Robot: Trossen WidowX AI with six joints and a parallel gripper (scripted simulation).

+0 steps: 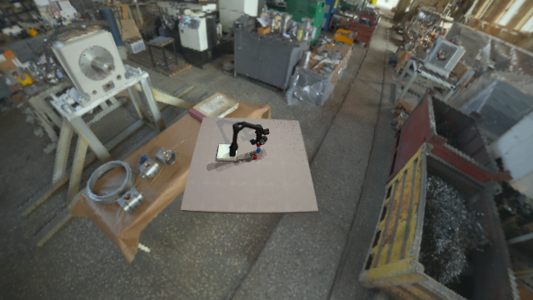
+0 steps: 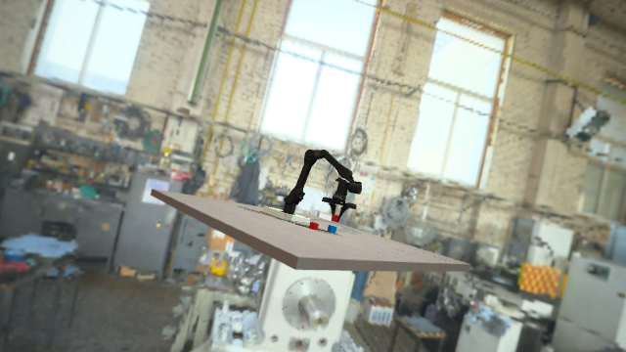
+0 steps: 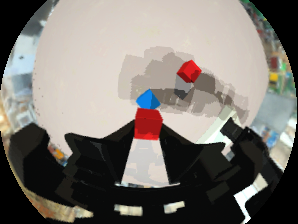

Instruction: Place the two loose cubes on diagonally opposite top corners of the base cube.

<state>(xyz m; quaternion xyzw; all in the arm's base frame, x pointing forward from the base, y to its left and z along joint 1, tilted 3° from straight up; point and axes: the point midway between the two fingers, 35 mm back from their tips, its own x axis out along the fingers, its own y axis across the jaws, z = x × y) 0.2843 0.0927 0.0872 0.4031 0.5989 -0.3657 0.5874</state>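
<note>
The blue base cube is 10 mm ahead of my gripper tip, 20 mm to the right of it and 60 mm below it.
</note>
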